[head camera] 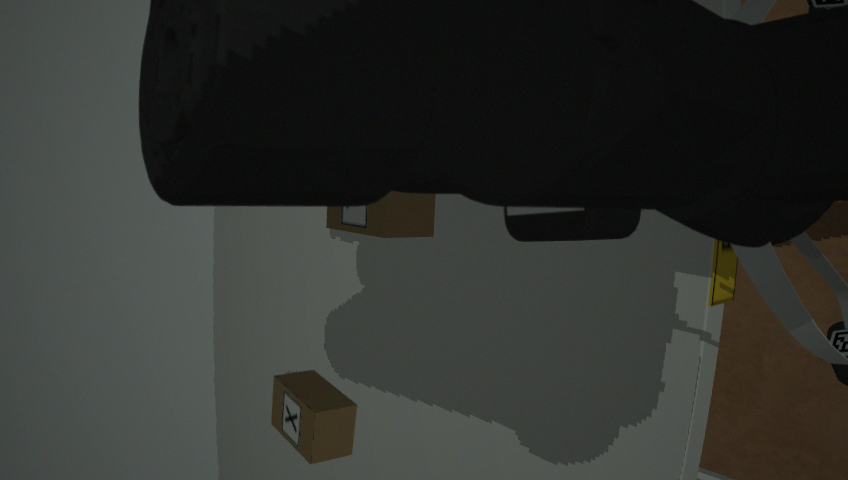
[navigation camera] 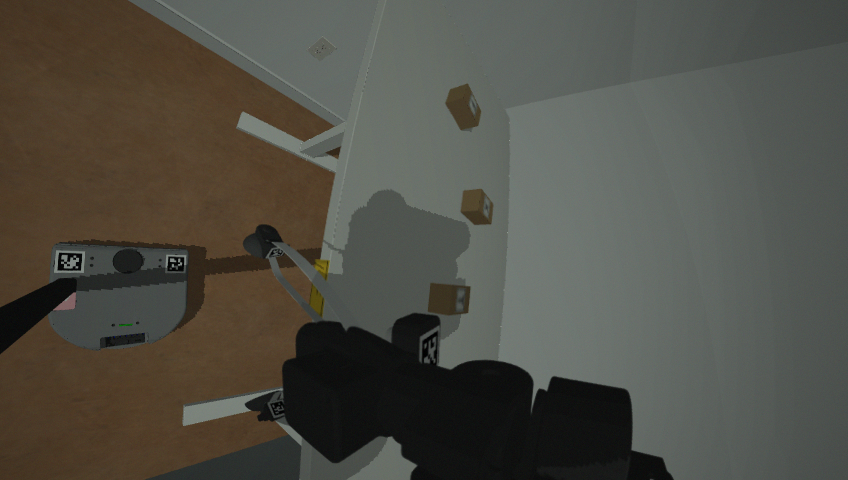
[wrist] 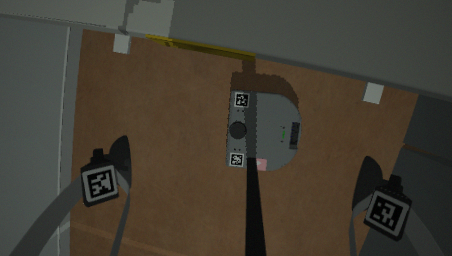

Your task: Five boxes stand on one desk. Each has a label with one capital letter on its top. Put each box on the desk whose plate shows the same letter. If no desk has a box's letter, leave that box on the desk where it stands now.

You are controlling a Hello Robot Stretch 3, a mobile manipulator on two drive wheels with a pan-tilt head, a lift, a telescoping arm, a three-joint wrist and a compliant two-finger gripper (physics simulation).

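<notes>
A brown box (head camera: 332, 434) (navigation camera: 473, 205) has an X on its label and stands near the desk's wall side. A second box (head camera: 404, 217) (navigation camera: 443, 297) is partly hidden by the arm in the head view; its letter is unreadable. A third box (navigation camera: 461, 110) stands farther along, its letter too small to read. The desk (head camera: 255, 309) (navigation camera: 398, 142) (wrist: 310, 30) is white. Its yellow plate (head camera: 723, 276) (navigation camera: 317, 297) (wrist: 215, 50) hangs at the front edge; its letter is unreadable. My gripper (navigation camera: 264, 324) (wrist: 241, 165) is open and empty, over the floor in front of the desk.
My base (navigation camera: 119, 303) (wrist: 270, 112) stands on the brown floor, in front of the desk. White desk feet (navigation camera: 270, 133) (wrist: 373, 93) reach out over the floor. A wall rises behind the desk, and another wall with an outlet (navigation camera: 321, 48) stands beyond its far end.
</notes>
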